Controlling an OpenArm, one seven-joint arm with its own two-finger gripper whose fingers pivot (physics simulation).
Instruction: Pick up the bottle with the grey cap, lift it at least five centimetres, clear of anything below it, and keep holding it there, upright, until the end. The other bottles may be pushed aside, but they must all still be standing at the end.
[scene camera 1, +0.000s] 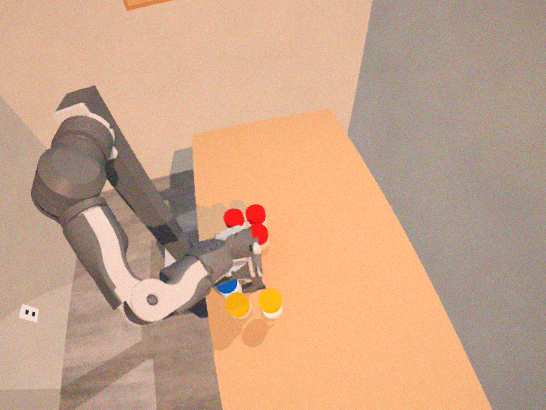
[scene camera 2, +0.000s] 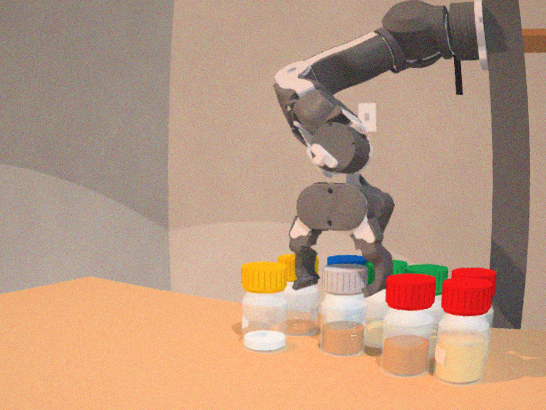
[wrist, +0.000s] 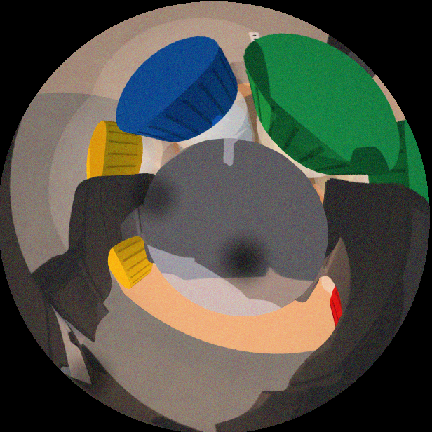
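The grey-capped bottle (scene camera 2: 343, 320) (wrist: 235, 200) stands upright on the table (scene camera 1: 320, 200) (scene camera 2: 125, 350); in scene camera 1 it is hidden under the gripper. My gripper (scene camera 2: 339, 287) (wrist: 225, 229) is open, with one fingertip on each side of the grey cap at about cap height. In the wrist view the cap fills the space between the fingers, close to both; whether either touches it I cannot tell. The blue-capped bottle (scene camera 1: 228, 287) (scene camera 2: 346, 260) (wrist: 177, 92) and a green-capped bottle (scene camera 2: 427, 277) (wrist: 325, 95) stand close behind the grey one.
Two yellow-capped bottles (scene camera 1: 270, 300) (scene camera 1: 237, 304) (scene camera 2: 264, 277) stand beside the left finger in scene camera 2. Several red-capped bottles (scene camera 1: 255, 214) (scene camera 2: 410, 291) (scene camera 2: 466, 296) and another green-capped bottle (wrist: 410, 155) stand on the right finger's side. The bottles in view are upright.
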